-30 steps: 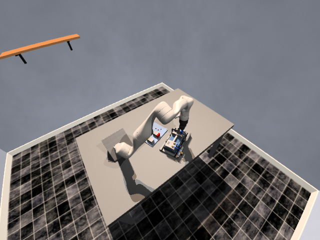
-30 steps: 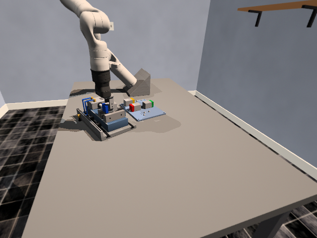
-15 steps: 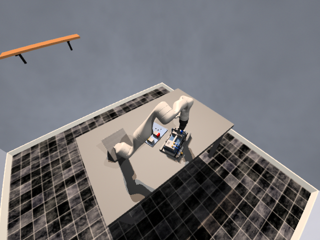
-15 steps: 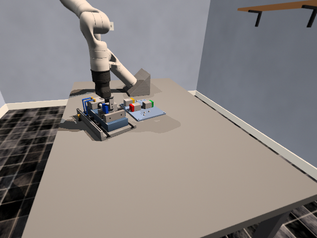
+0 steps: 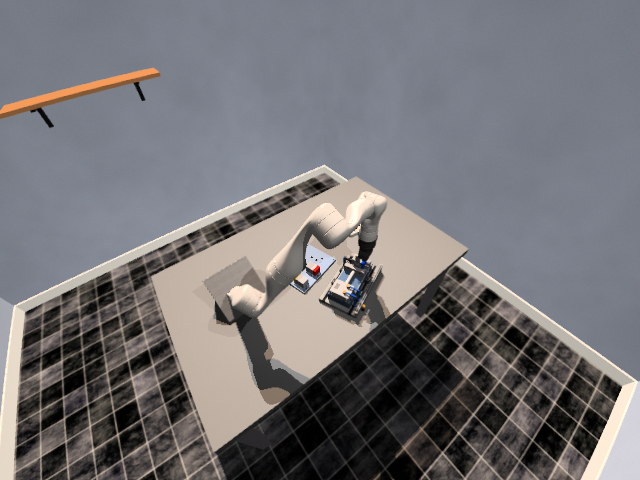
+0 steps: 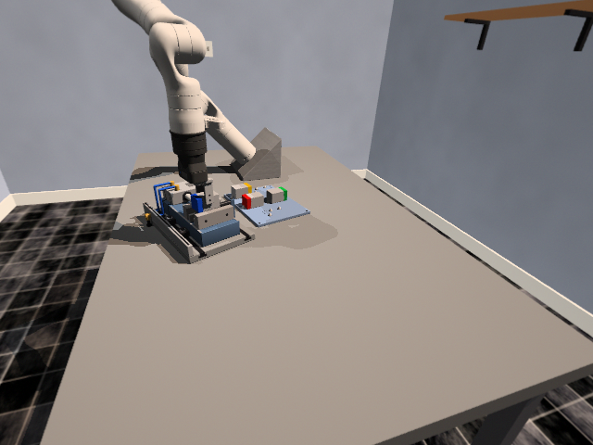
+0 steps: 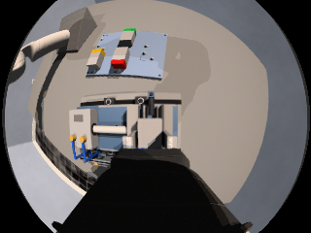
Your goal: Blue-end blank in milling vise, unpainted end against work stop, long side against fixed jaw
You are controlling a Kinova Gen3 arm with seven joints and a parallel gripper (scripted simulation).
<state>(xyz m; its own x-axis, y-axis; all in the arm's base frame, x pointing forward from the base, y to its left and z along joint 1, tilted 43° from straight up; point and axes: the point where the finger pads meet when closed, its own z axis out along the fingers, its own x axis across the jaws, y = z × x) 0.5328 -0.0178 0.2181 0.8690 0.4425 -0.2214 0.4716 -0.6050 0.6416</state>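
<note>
Now: the blue-ended blank 20 mm below my hand. The rest, counted from my hand: light blue plate (190 mm behind, 180 mm to the left, 130 mm below); red-ended blank (180 mm behind, 140 mm to the left, 100 mm below); fixed jaw (30 mm ahead, 20 mm to the left, 50 mm below).
</note>
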